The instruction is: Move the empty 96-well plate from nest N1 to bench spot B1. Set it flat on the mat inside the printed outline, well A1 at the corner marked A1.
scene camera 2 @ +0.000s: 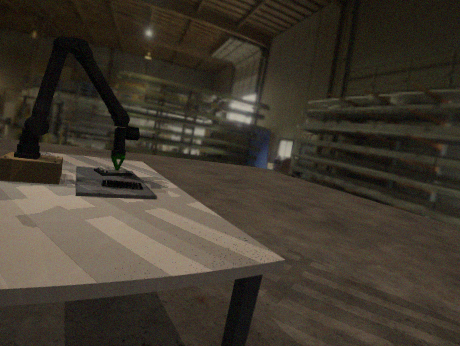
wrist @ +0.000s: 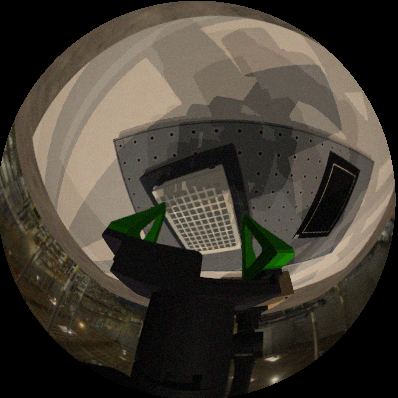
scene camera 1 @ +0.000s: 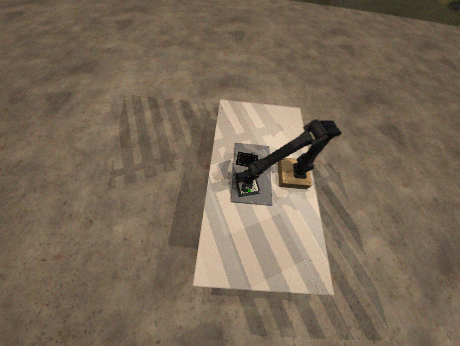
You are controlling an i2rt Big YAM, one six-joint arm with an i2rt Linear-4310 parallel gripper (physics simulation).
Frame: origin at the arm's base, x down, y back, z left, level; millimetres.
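Seen in the pictures: gripper, fingertip midpoint: point(scene camera 2: 117, 168) point(wrist: 204, 212) point(scene camera 1: 245, 185); arm's base, origin of the base link: point(scene camera 2: 27, 156) point(wrist: 247, 309) point(scene camera 1: 299, 171).
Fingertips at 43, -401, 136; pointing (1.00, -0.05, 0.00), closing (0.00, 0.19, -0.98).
Offsets run from my fingertips to a thing's top centre, as dx, dy, dz. "spot": to the spot under its first point. Level surfaces: height alone.
The white 96-well plate @[-1, +20, +4] point(scene camera 1: 254, 187) point(wrist: 212, 232) sits in nest N1, a dark frame @[+4, +20, +3] point(wrist: 200, 161), turned slightly on the grey board. My gripper point(scene camera 1: 249, 190) point(scene camera 2: 117, 168) point(wrist: 204, 212) is open and empty, with its green fingers above the plate, one towards each long side. The fingertips' exact height over it is hard to tell. The black mat of spot B1 @[spot: +24, +14, -244] point(scene camera 1: 247, 159) point(scene camera 2: 122, 184) point(wrist: 330, 197) lies at the other end of the board, with a thin pale printed outline. A small pale mark shows at its lower left corner in the wrist view; its lettering is unreadable.
The grey board point(scene camera 1: 266, 186) point(scene camera 2: 90, 186) point(wrist: 312, 145) has rows of small holes and lies on the pale table @[dx +38] point(scene camera 1: 260, 250) point(scene camera 2: 150, 260). The arm stands on a wooden block point(scene camera 1: 287, 183) point(scene camera 2: 30, 172) beside the board. Striped shadows cross the table.
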